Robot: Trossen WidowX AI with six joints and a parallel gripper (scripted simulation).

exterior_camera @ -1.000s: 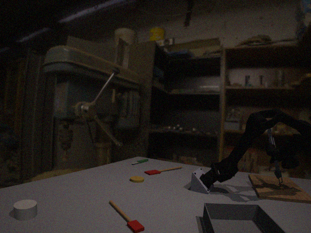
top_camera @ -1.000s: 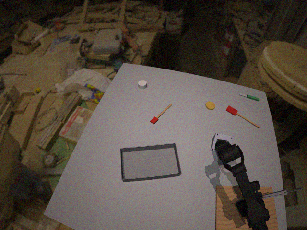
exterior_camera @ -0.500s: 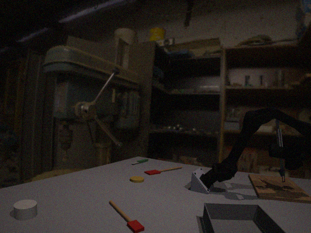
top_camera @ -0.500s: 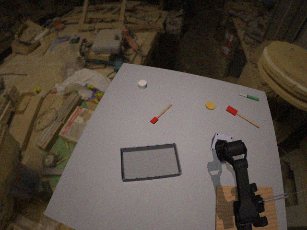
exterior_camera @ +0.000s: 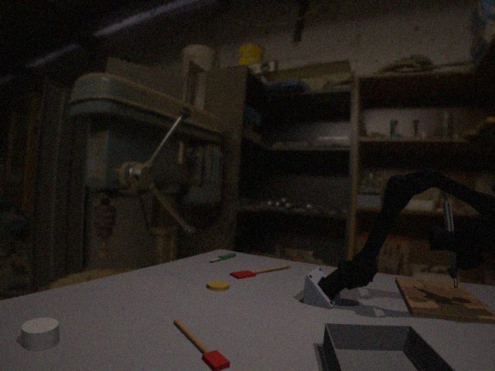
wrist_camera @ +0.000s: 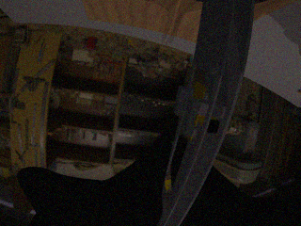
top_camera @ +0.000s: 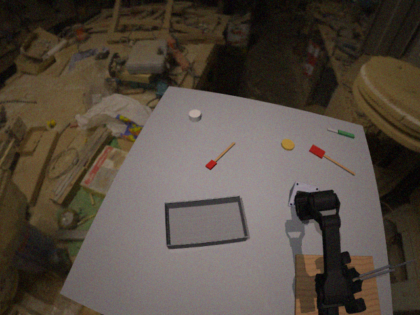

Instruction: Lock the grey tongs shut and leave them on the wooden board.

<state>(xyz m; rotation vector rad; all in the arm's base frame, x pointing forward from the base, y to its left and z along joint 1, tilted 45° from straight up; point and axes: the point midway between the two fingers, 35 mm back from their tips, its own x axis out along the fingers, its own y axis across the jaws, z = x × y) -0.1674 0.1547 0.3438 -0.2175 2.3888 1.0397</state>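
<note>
The wooden board lies 17 cm below my gripper tip. From my gripper tip the other things lie so: yellow disc: 67 cm to the right, 26 cm ahead, 16 cm below; then white puck: 78 cm ahead, 73 cm to the right, 16 cm below; then grey roasting tin: 57 cm ahead, 15 cm to the right, 15 cm below.
</note>
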